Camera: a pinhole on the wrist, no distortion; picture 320 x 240 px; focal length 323.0 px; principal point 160.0 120.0 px. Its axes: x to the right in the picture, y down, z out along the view. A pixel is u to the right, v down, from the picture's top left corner.
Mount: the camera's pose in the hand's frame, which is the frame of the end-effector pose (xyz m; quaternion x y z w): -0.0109 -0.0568 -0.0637 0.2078 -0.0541 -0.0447 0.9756
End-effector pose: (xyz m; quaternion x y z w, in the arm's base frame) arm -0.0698 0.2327 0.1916 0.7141 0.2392 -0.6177 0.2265
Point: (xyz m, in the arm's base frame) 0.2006 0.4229 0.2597
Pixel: behind the camera
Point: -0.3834 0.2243 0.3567
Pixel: 16 111
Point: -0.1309 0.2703 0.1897
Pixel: 224 224
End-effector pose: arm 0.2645 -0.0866 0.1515 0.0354 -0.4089 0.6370 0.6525
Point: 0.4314 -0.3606 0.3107
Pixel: 65 17
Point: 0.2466 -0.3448 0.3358
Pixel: 114 192
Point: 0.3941 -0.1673 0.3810
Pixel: 287 18
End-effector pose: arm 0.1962 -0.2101 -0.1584 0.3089 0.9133 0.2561 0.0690
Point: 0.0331 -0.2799 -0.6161
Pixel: 266 35
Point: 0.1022 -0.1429 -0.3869
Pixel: outside the picture
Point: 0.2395 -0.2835 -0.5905
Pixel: 143 114
